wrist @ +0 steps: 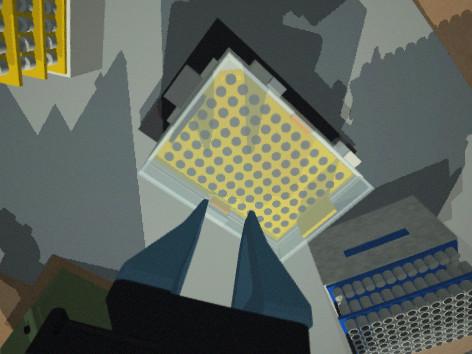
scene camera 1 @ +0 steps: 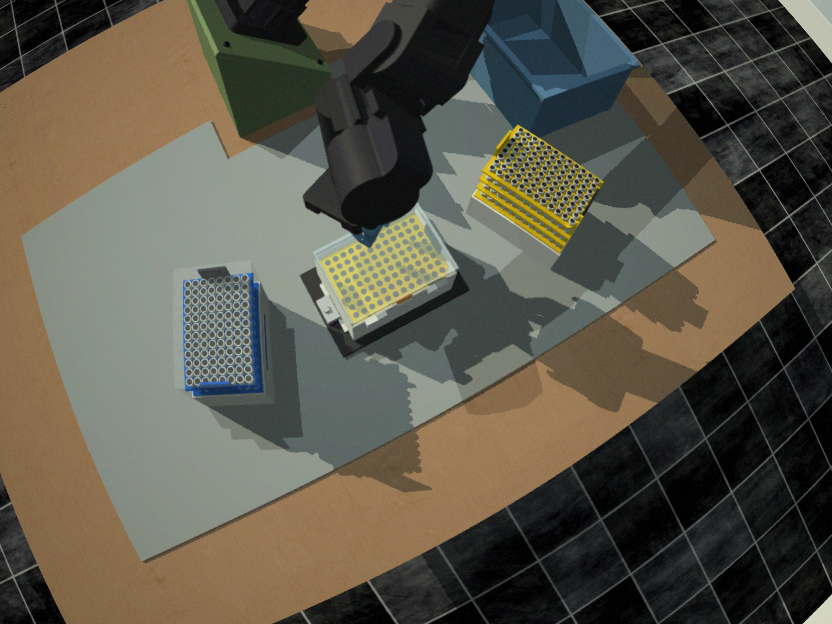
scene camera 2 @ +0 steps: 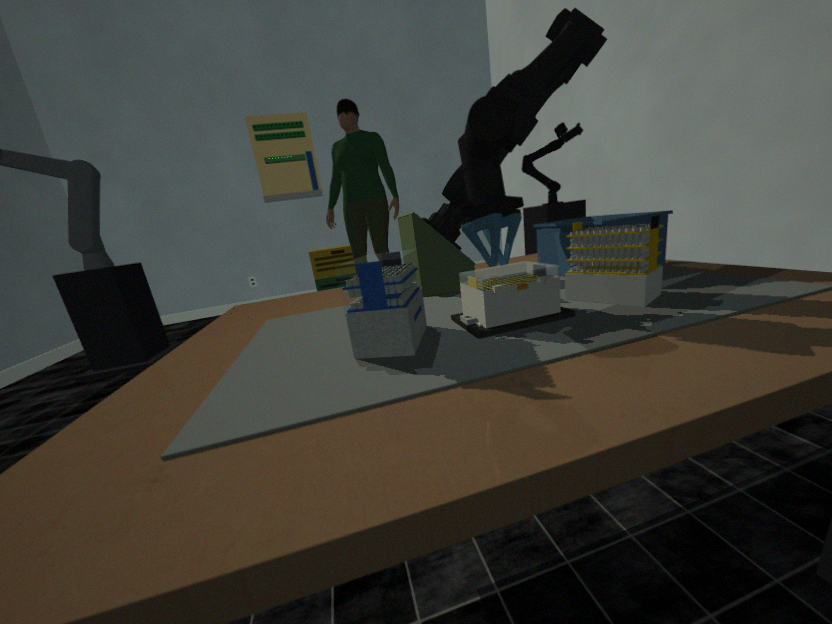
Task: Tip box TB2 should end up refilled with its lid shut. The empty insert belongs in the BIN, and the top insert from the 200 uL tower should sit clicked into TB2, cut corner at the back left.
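Tip box TB2 (scene camera 1: 386, 275) (scene camera 2: 510, 295) (wrist: 247, 152) stands on a black base in the middle of the mat. Its clear lid lies over a yellow insert with empty holes. My gripper (scene camera 1: 368, 233) (scene camera 2: 495, 258) (wrist: 227, 211) hangs just above the box's back edge, its blue fingers close together with nothing between them. In the wrist view the tips stand on either side of a small orange tab on that edge. The yellow 200 uL tower (scene camera 1: 537, 181) (scene camera 2: 611, 251) (wrist: 30, 38) stands to the right of the box. The blue BIN (scene camera 1: 571, 97) (scene camera 2: 551, 242) stands behind the tower.
A blue tip tower (scene camera 1: 221, 332) (scene camera 2: 386, 289) (wrist: 400, 297) on a grey block stands left of TB2. A green wedge block (scene camera 1: 269, 81) (scene camera 2: 430, 258) (wrist: 76, 300) holds the arm's base at the back. A grey mat (scene camera 1: 120, 269) covers the brown table. A person (scene camera 2: 359, 181) stands behind the table.
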